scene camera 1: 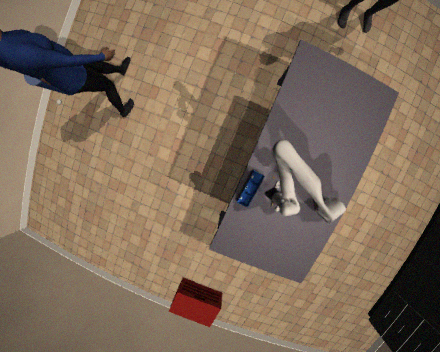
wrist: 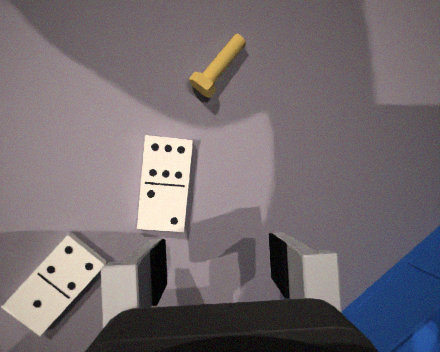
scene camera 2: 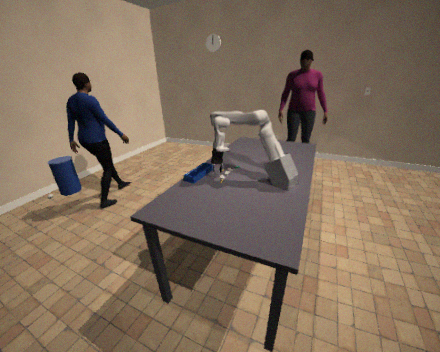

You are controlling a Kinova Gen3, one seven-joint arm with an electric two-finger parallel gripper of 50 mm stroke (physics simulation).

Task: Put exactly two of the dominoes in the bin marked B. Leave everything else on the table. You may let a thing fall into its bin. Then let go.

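Places are measured from the arm's base along level axes (x ahead, y left, z up), in metres.
Where they show: gripper, fingertip midpoint: (scene camera 1: 269, 192) (wrist: 218, 258) (scene camera 2: 216, 172); arm's base, link origin: (scene camera 2: 276, 158).
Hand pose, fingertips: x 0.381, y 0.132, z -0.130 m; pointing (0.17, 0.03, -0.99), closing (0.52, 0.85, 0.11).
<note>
Each offset is from my fingertips to the top centre of the thing. "pt": to the spot under its first point. Level surfaces: height alone.
A white domino with six and two dots @[pt dx -0.034, dy -0.007, dz -0.025 m] (wrist: 165, 202) lies flat on the table, just ahead of the left finger in the wrist view. A second domino with four dots and one dot @[pt dx -0.033, dy -0.076, dz -0.025 m] (wrist: 57, 280) lies at an angle, left of that finger. My gripper (wrist: 218, 258) (scene camera 2: 218, 171) is open, with nothing between its fingers, low above the table beside the dominoes. The blue divided bin tray @[dx +0.124, dy +0.050, dz +0.014 m] (scene camera 1: 250, 188) (scene camera 2: 198, 173) (wrist: 400, 295) is beside the gripper; part of it shows at lower right in the wrist view. The mark B and the compartments' contents cannot be made out.
A yellow bolt @[dx -0.079, dy +0.059, dz -0.019 m] (wrist: 222, 62) lies beyond the six-two domino. A small green thing @[dx -0.047, dy -0.209, dz -0.022 m] (scene camera 2: 236, 167) lies farther along the table @[dz -0.032 m] (scene camera 1: 340, 95) (scene camera 2: 235, 215). The tray is near one long table edge. Two people stand away from the table.
</note>
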